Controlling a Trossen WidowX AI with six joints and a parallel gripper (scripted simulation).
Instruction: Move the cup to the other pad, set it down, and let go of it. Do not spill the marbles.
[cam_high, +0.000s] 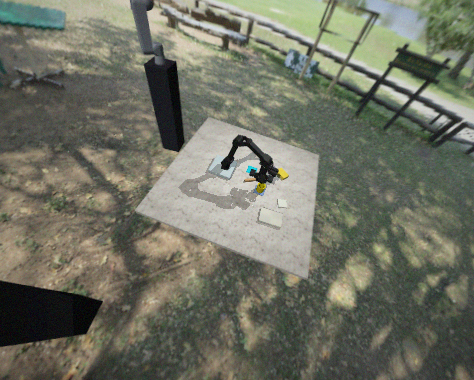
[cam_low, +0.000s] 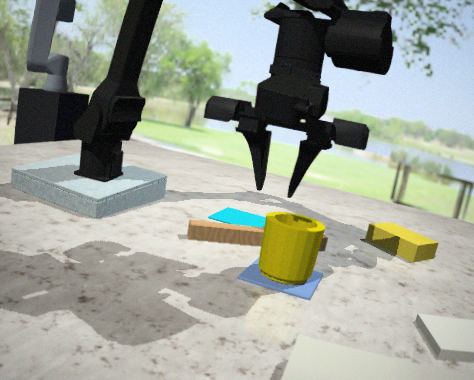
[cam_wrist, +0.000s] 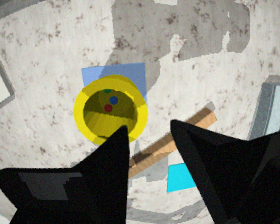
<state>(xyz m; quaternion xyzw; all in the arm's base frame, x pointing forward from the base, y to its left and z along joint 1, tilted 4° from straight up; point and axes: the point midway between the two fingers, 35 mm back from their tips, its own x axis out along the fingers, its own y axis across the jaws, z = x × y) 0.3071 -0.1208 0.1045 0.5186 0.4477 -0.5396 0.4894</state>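
My gripper tip is 6 cm above the yellow cup, 3 cm short of it and 1 cm to the left of it. Also, from my gripper tip: wooden bar (10 cm to the left, 10 cm below, 2 cm behind); blue pad (11 cm below, 3 cm ahead, 1 cm to the right).
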